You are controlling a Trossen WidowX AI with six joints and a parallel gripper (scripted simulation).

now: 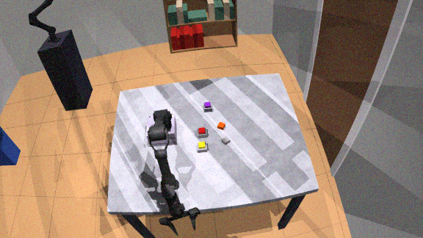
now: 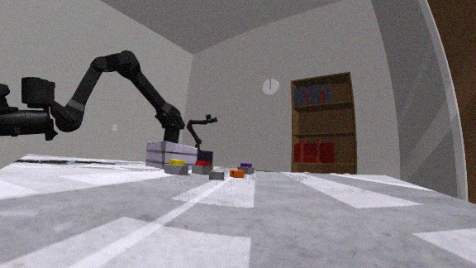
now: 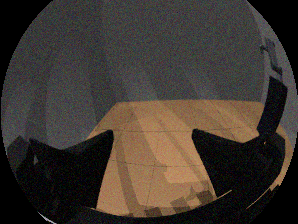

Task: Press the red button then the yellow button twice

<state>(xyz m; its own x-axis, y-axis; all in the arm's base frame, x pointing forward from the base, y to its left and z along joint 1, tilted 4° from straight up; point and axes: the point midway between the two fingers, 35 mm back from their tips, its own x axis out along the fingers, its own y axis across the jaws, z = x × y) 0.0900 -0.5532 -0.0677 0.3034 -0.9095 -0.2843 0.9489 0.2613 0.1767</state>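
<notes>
My gripper tip is 90 mm short of the red button, 600 mm to the right of it and 20 mm above it. From my gripper tip the other things lie so: grey block 210 mm ahead, 540 mm to the left, 50 mm below; orange block 190 mm ahead, 640 mm to the left, 50 mm below; yellow button 90 mm ahead, 510 mm to the left, 20 mm below.
</notes>
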